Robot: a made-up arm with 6 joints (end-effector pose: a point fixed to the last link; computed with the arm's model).
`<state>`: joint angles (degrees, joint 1 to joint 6).
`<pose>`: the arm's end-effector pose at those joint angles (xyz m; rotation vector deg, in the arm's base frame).
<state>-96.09 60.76 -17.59 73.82 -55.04 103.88</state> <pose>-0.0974 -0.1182 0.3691 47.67 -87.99 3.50</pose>
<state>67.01 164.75 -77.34 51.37 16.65 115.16</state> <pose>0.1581 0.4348 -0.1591 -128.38 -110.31 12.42</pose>
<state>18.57 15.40 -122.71 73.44 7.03 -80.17</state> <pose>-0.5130 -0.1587 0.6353 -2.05 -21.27 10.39</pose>
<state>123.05 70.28 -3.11 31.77 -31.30 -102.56</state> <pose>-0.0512 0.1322 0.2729 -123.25 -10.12 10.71</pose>
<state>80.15 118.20 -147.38 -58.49 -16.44 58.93</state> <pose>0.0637 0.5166 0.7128 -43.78 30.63 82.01</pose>
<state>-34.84 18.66 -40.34 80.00 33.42 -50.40</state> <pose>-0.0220 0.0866 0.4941 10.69 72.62 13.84</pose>
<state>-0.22 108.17 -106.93 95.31 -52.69 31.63</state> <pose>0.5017 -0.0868 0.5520 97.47 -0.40 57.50</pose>
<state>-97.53 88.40 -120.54 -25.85 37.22 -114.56</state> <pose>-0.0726 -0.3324 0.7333 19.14 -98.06 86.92</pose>
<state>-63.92 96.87 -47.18 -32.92 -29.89 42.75</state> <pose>0.2023 -0.3476 0.3459 59.47 91.38 -19.49</pose>
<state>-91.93 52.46 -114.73 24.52 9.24 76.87</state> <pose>0.0097 0.0717 0.8403 31.40 0.17 9.99</pose>
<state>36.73 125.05 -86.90 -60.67 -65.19 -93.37</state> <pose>0.4089 0.4110 0.3409 -76.04 -36.03 -41.88</pose>
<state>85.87 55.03 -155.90 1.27 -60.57 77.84</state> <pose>-0.0257 -0.3852 0.7784 8.04 -104.40 131.87</pose>
